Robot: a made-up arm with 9 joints. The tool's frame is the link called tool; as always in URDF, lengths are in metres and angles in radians. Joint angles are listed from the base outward. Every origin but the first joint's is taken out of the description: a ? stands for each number. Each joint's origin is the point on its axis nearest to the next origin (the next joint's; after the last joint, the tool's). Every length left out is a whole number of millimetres.
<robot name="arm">
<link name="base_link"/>
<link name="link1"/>
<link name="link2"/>
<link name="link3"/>
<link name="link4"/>
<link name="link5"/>
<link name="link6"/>
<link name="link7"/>
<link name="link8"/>
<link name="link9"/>
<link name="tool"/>
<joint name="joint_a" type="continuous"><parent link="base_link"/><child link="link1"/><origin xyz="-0.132 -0.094 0.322" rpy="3.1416 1.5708 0"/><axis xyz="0 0 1"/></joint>
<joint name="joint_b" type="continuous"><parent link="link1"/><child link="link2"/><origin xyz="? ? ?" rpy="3.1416 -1.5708 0"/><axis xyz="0 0 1"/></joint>
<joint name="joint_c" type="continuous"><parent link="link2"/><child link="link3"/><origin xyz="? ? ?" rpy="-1.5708 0 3.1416"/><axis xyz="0 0 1"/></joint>
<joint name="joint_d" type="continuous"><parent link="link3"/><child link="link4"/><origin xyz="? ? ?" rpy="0 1.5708 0"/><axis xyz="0 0 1"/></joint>
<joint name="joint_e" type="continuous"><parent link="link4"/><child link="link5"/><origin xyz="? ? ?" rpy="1.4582 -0.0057 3.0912"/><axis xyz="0 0 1"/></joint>
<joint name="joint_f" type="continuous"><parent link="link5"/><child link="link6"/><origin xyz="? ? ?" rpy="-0.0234 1.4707 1.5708"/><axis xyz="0 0 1"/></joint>
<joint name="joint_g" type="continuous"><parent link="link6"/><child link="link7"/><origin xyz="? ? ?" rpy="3.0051 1.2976 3.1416"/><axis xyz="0 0 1"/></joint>
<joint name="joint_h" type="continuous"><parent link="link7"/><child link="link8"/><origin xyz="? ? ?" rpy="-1.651 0.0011 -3.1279"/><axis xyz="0 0 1"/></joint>
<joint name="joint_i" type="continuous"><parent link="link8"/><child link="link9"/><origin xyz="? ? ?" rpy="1.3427 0.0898 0.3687"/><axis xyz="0 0 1"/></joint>
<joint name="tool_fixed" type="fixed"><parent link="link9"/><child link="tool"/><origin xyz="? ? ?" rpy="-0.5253 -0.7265 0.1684"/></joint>
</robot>
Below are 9 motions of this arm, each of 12 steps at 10 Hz.
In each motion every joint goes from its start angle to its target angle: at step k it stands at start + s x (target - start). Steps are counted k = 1, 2, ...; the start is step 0. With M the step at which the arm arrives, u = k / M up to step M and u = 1 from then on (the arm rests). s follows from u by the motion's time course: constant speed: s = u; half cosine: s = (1 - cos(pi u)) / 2; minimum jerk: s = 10 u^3 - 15 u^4 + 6 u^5.
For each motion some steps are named. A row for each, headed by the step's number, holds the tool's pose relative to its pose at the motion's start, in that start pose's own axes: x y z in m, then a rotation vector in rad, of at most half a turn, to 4 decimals.
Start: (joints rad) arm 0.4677 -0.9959 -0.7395 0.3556 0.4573 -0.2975 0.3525 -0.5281 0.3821
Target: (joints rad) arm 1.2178 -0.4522 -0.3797 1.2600 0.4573 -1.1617 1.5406 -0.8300 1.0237
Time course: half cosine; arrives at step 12
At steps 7, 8, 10, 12:
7: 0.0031 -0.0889 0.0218 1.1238 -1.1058 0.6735
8: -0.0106 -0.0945 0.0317 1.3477 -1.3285 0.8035
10: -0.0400 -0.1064 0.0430 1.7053 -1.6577 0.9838
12: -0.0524 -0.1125 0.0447 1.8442 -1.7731 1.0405

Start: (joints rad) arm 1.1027 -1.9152 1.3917 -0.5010 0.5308 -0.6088 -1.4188 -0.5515 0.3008
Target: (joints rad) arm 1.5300 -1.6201 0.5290 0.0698 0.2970 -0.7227 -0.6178 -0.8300 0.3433
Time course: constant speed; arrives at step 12
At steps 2, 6, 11, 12:
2: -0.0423 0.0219 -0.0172 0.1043 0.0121 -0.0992
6: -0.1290 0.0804 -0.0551 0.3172 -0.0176 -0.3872
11: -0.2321 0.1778 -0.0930 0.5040 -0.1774 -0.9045
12: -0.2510 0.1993 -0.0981 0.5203 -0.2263 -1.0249

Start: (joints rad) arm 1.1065 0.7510 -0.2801 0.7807 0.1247 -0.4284 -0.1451 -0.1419 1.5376
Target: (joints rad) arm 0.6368 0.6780 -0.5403 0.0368 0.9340 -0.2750 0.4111 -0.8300 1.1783
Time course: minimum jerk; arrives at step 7
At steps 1, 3, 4, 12:
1: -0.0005 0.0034 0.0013 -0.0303 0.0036 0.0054
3: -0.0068 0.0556 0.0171 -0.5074 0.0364 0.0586
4: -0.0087 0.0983 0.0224 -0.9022 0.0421 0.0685
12: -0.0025 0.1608 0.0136 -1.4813 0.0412 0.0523

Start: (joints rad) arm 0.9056 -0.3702 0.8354 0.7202 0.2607 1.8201 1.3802 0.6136 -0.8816
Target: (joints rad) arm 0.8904 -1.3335 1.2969 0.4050 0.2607 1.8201 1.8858 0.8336 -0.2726
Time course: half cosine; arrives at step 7
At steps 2, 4, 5, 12:
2: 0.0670 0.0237 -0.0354 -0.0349 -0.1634 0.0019
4: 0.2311 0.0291 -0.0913 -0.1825 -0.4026 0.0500
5: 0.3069 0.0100 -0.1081 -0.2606 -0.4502 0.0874
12: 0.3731 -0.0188 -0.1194 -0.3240 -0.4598 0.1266

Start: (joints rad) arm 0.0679 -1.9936 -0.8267 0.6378 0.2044 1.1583 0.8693 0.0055 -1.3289
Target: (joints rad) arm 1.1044 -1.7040 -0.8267 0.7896 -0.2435 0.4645 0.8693 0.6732 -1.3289
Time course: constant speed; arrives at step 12
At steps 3, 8, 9, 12:
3: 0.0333 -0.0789 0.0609 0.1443 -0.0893 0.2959
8: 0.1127 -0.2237 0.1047 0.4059 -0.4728 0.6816
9: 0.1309 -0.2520 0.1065 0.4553 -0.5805 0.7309
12: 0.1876 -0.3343 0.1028 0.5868 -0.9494 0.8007

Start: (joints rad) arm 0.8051 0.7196 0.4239 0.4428 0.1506 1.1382 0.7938 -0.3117 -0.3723
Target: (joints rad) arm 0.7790 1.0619 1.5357 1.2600 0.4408 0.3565 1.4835 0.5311 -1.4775
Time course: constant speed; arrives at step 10
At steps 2, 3, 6, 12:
2: 0.0552 -0.0297 -0.0115 -0.3142 0.2424 0.0585
3: 0.0820 -0.0490 -0.0193 -0.4859 0.3556 0.0996
6: 0.1630 -0.1154 -0.0411 -1.0413 0.6502 0.2769
12: 0.2809 -0.1904 -0.0632 -1.7993 0.8943 0.6630

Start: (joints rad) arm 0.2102 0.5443 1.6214 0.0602 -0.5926 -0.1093 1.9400 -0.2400 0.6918
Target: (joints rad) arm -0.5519 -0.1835 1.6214 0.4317 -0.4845 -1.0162 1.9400 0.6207 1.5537
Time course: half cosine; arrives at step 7
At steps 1, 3, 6, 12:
1: 0.0237 0.0051 0.0224 0.0570 0.0331 0.0823
3: 0.1626 0.0871 0.1939 0.4319 0.3103 0.5429
6: 0.2340 0.3521 0.5069 0.9764 0.8448 0.8448
12: 0.2279 0.3789 0.5328 1.0196 0.8870 0.8441

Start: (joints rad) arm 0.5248 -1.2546 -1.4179 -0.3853 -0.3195 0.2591 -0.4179 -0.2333 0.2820
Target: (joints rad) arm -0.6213 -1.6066 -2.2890 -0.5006 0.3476 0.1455 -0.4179 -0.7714 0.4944
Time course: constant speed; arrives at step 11
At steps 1, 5, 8, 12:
1: -0.0018 0.0023 -0.0220 -0.0918 -0.0028 -0.0269
5: -0.0417 0.0061 -0.0817 -0.4557 -0.0666 -0.0262
8: -0.0939 0.0032 -0.0891 -0.6910 -0.1677 0.0579
12: -0.1530 -0.0070 -0.0631 -0.8733 -0.3024 0.1729

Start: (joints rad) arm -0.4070 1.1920 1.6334 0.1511 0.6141 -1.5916 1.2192 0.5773 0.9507
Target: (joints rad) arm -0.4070 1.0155 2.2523 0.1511 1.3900 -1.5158 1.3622 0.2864 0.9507
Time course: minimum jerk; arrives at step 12
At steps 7, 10, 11, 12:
7: -0.0564 -0.0035 -0.0244 0.3640 -0.3839 0.4266
10: -0.0946 0.0025 -0.0146 0.5809 -0.5189 0.5566
11: -0.0989 0.0028 -0.0128 0.6033 -0.5298 0.5663
12: -0.0996 0.0029 -0.0125 0.6070 -0.5316 0.5679

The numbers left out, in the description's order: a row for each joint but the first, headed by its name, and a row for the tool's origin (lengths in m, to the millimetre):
joint_b: 0.12 0.057 0
joint_c: -0.01 -0.06 0
joint_d: -0.186 0.06 0
joint_e: -0.374 -0.266 0
joint_f: -0.026 0.055 0
joint_g: -0.022 0.044 0
joint_h: 0.005 0.087 0
joint_i: -0.023 0.11 0
tool: 0.042 -0.05 0

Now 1 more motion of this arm.
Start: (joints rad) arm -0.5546 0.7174 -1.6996 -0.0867 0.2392 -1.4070 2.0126 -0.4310 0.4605
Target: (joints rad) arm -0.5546 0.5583 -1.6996 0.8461 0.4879 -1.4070 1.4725 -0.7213 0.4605
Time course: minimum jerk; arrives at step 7
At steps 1, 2, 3, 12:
1: -0.0034 0.0036 0.0034 -0.0239 -0.0103 -0.0140
2: -0.0223 0.0236 0.0199 -0.1462 -0.0660 -0.0885
3: -0.0609 0.0647 0.0433 -0.3599 -0.1768 -0.2305
12: -0.1876 0.2018 0.0476 -0.8702 -0.5322 -0.6721

